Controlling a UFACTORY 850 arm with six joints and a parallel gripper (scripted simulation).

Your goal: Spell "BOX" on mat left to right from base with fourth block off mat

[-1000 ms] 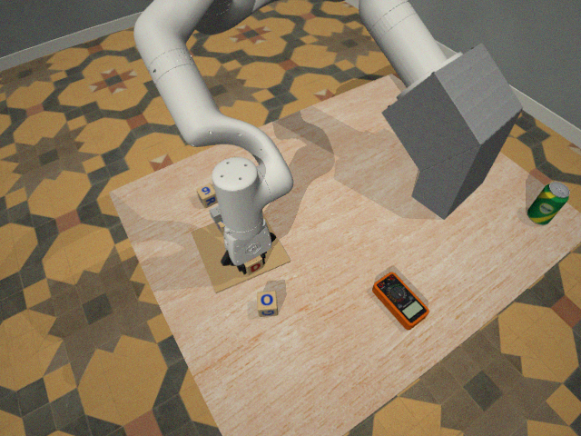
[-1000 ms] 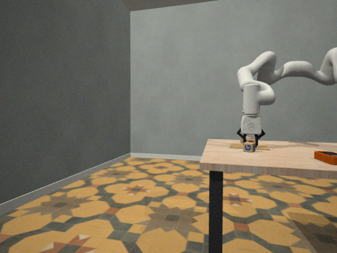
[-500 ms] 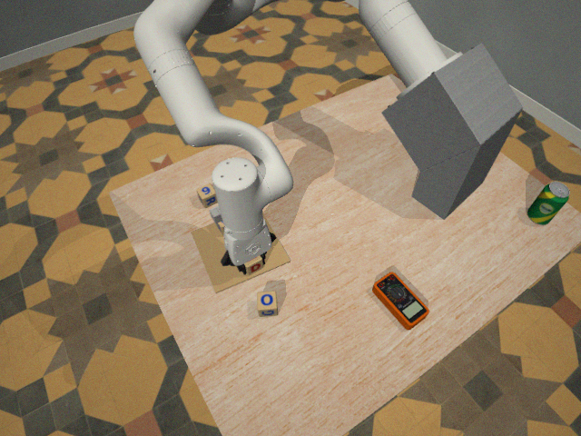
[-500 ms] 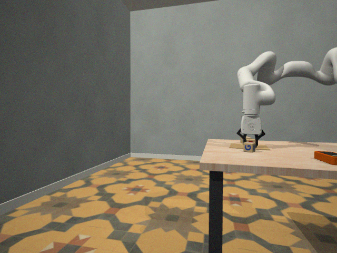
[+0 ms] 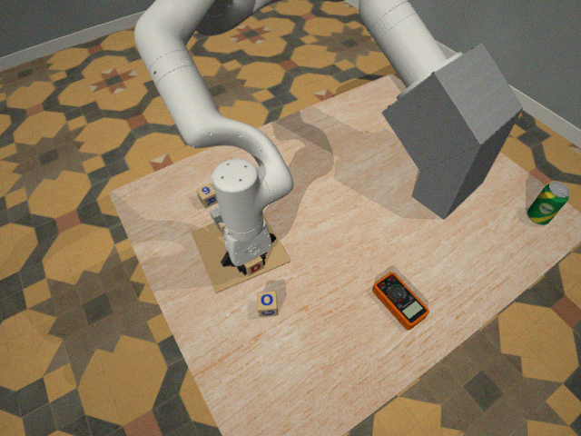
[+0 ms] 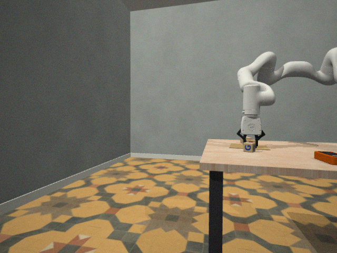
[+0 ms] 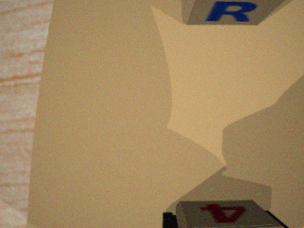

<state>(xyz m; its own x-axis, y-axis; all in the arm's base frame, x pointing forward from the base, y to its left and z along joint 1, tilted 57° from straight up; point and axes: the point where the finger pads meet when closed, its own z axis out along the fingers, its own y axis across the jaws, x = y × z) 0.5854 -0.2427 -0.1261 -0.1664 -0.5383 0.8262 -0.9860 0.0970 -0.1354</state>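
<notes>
Right now my hand is right at the B block. The rest, counted from my hand: X block 14 cm to the right, 2 cm behind; O block 11 cm to the left, 4 cm ahead; tan mat 7 cm to the right, 2 cm below, 1 cm behind.
</notes>
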